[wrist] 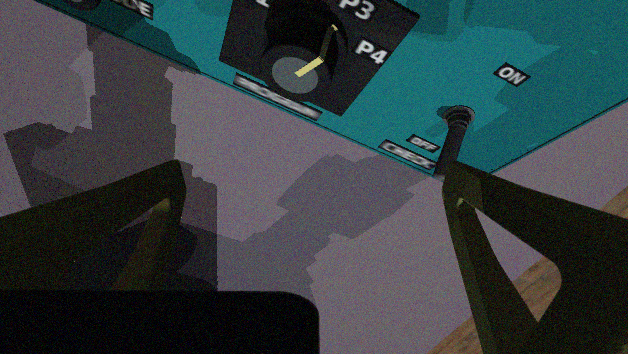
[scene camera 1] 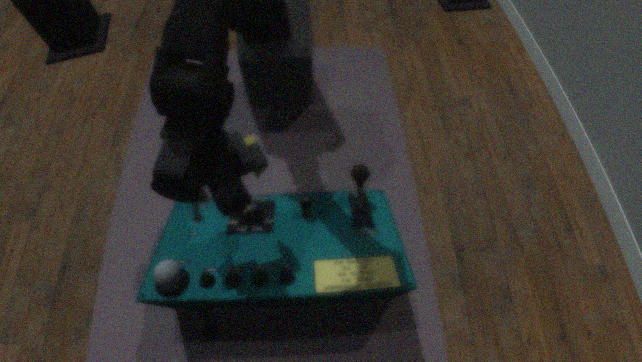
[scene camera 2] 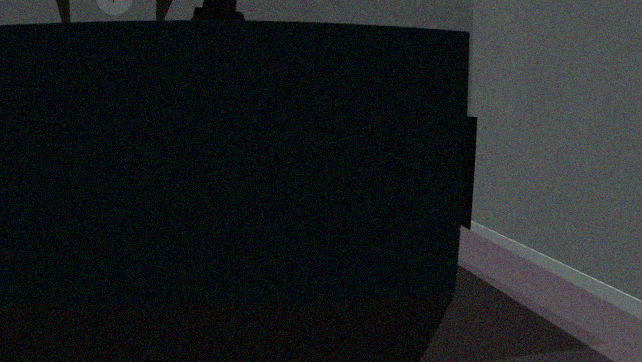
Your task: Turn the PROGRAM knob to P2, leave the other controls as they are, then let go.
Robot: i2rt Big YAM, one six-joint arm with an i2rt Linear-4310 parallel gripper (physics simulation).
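The PROGRAM knob stands on its black plate. Its yellow line points roughly toward P3 in the wrist view; P2 does not show there. My gripper is open and empty, its fingertips wide apart, off the panel's edge beside the knob in the wrist view. The right fingertip overlaps the tip of the CHECK toggle; I cannot tell whether they touch. The toggle leans toward OFF. In scene camera 1 the dark arm partly covers the plate.
The teal panel also carries the MODE control, a ball-topped lever, a white dome, a row of dark round parts and a yellow sign. A dark box side blocks most of scene camera 2.
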